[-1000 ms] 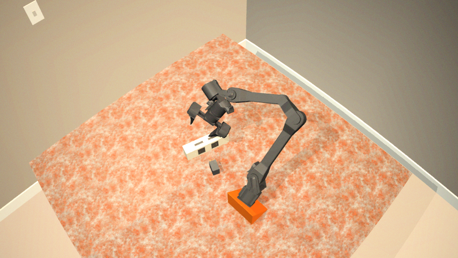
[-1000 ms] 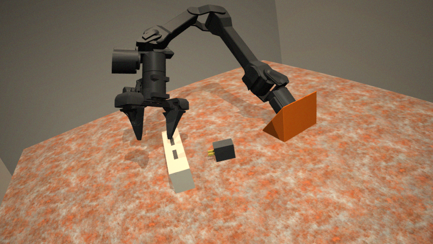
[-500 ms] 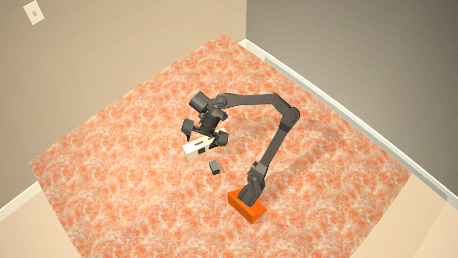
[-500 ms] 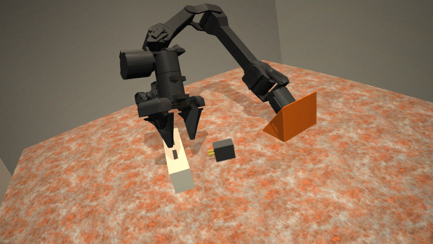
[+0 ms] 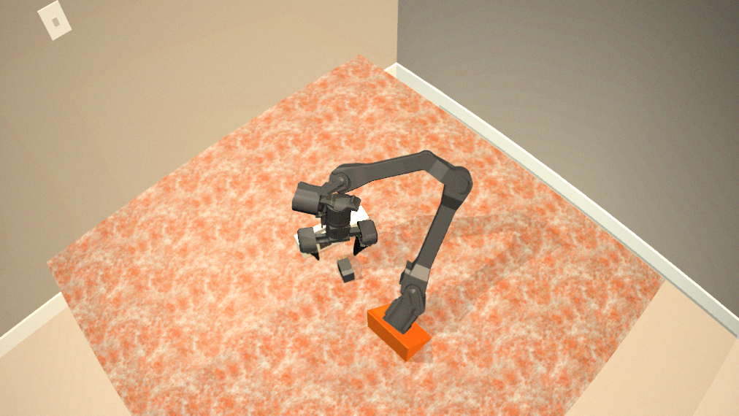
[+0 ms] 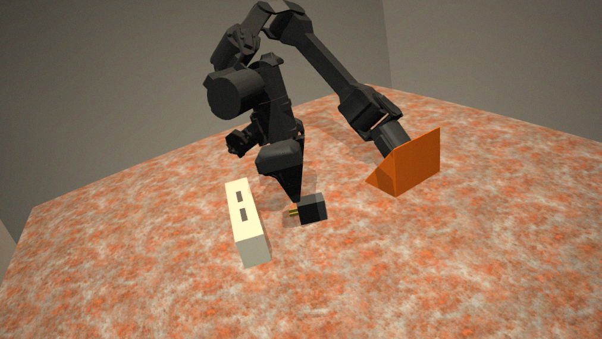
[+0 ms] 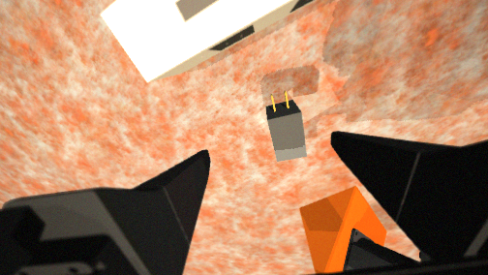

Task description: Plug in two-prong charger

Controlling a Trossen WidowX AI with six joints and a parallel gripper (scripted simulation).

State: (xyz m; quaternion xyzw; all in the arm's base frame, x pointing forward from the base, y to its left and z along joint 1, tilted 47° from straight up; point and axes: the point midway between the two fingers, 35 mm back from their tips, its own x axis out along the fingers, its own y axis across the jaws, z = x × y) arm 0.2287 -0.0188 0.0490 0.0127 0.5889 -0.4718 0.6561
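The two-prong charger lies 1 cm behind my gripper tip, 1 cm to the right of it and 5 cm below it.
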